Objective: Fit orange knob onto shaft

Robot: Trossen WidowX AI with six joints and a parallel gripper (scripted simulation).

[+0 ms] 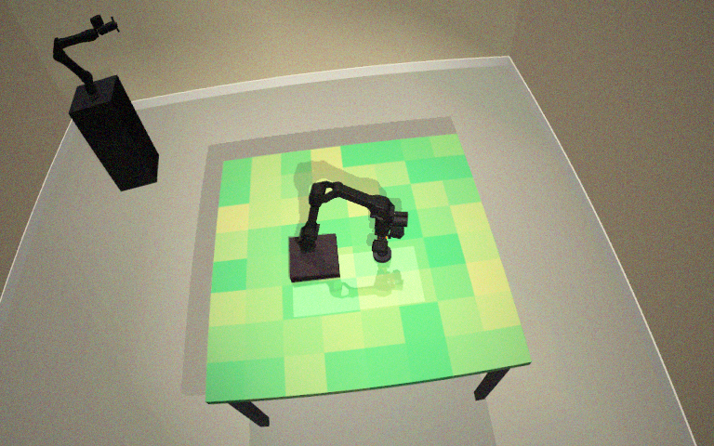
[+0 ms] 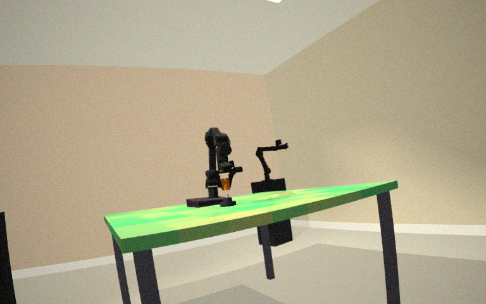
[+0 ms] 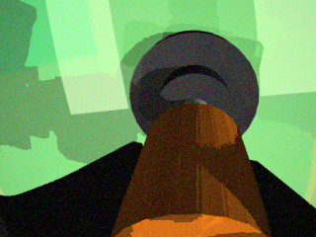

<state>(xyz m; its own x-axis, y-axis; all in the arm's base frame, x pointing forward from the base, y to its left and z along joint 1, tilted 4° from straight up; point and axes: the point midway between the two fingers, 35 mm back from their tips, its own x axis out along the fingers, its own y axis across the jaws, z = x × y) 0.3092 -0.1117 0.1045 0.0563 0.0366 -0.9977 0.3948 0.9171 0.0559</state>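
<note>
The round dark pedestal lies 6 cm below my gripper tip. Round my gripper tip: orange knob: 3 cm above.
</note>
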